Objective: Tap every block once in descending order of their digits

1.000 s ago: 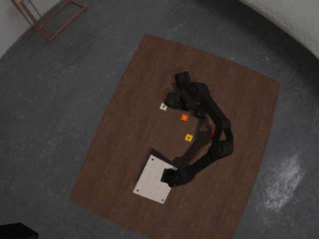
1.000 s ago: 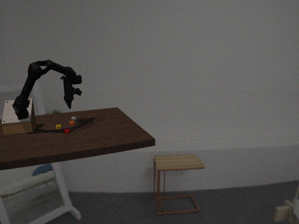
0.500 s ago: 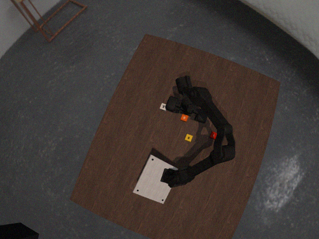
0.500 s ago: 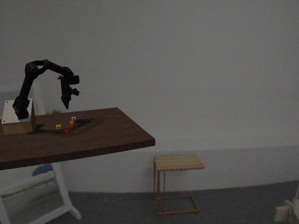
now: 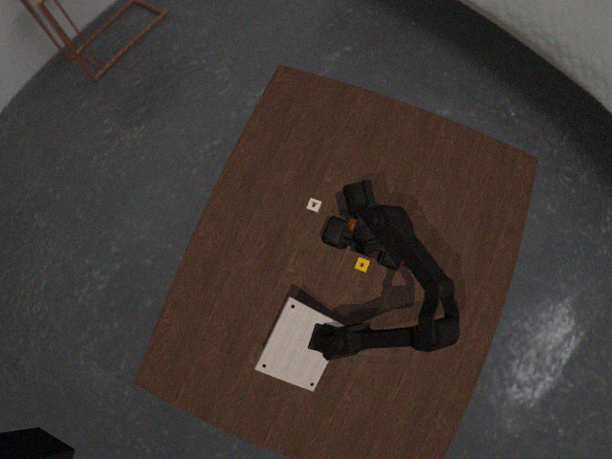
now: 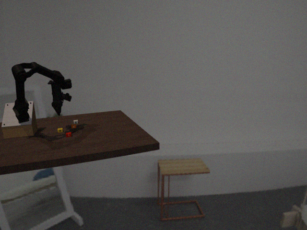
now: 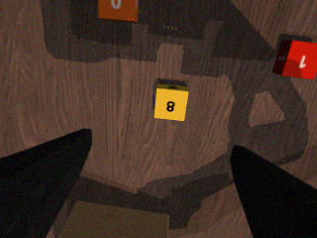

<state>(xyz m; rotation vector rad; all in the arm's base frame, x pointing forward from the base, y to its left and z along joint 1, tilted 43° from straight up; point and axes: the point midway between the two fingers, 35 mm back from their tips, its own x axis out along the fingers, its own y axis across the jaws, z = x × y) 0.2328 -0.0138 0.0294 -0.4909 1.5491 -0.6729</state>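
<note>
Now: the yellow block 110 mm below my gripper tip, 10 mm to the right of it and 10 mm behind it. The rest, counted from my gripper tip: orange block (110 mm below, 80 mm ahead, 50 mm to the left); then white block (160 mm to the left, 110 mm below, 110 mm ahead); then red block (130 mm to the right, 110 mm below, 40 mm ahead).
</note>
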